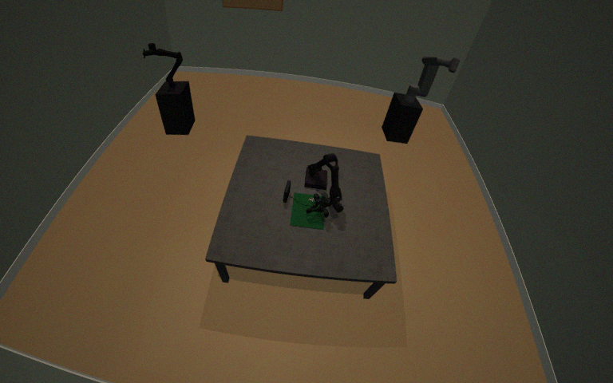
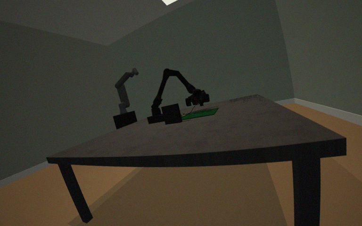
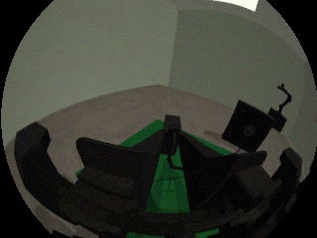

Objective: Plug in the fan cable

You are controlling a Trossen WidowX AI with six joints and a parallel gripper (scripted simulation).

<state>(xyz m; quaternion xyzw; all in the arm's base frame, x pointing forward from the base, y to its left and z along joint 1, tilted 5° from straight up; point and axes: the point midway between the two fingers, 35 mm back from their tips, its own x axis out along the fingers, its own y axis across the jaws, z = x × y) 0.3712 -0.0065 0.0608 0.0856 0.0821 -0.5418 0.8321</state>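
Right now my gripper tip is 50 mm past the green board and 100 mm above it. From my gripper tip the other things lie so: black fan 170 mm behind, 160 mm to the right, 20 mm below; then dark plug 10 mm to the right, 10 mm below.
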